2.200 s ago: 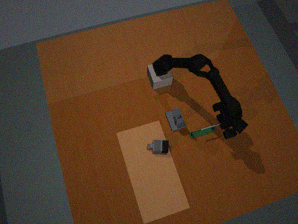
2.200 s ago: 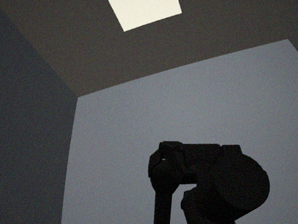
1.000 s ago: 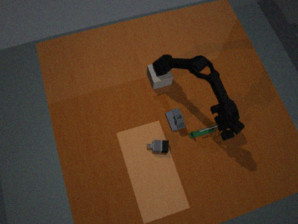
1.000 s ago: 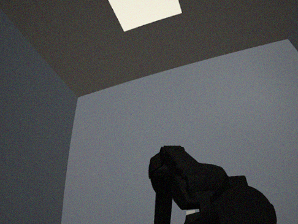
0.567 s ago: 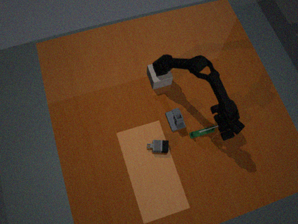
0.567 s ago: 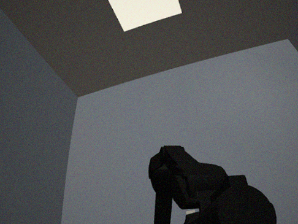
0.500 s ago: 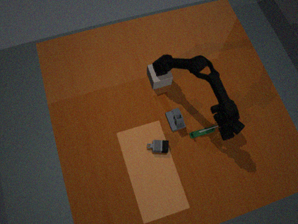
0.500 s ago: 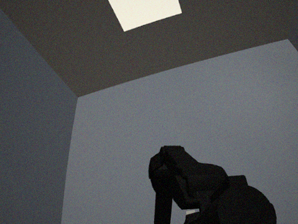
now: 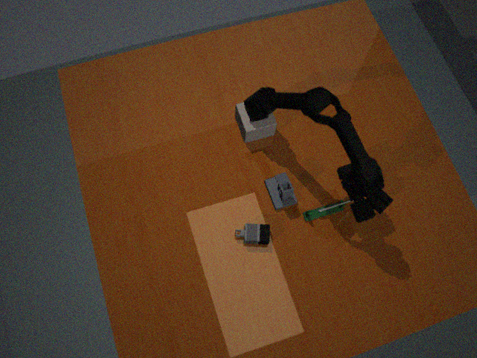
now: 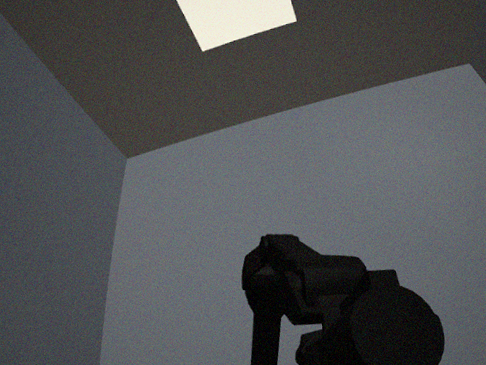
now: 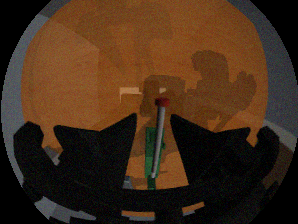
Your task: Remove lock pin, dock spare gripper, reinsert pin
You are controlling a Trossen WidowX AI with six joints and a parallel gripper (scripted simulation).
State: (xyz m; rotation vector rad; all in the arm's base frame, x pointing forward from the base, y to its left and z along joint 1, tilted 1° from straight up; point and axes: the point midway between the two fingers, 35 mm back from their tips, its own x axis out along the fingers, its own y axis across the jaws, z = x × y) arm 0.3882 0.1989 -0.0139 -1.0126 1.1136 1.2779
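Right now the flat green strip is 10 cm to the right of my gripper tip and 1 cm below it. Round my gripper tip: spare gripper (36 cm to the right, 2 cm below); grey mount (10 cm behind, 21 cm to the right, 1 cm above).
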